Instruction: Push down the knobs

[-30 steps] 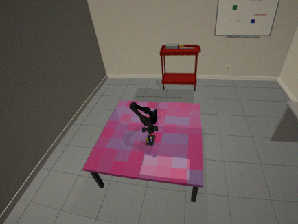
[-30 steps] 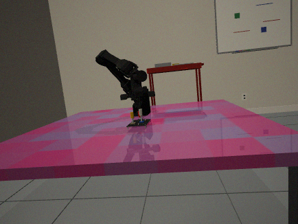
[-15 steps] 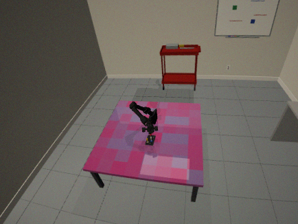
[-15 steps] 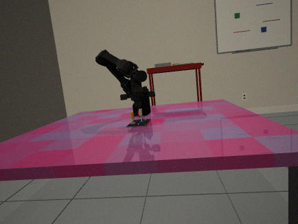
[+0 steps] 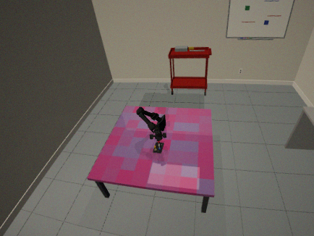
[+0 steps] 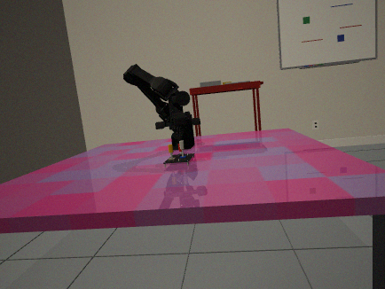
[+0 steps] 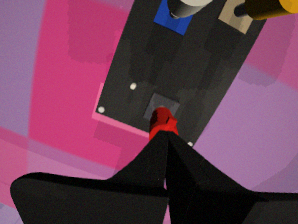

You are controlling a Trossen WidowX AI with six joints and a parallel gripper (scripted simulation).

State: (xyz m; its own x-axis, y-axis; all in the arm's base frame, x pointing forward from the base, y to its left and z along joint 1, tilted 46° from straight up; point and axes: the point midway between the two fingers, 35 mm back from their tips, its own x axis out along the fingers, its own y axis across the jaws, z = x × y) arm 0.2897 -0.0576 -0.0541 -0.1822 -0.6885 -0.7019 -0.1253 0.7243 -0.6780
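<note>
My gripper tip is 1 cm above the red knob.
</note>
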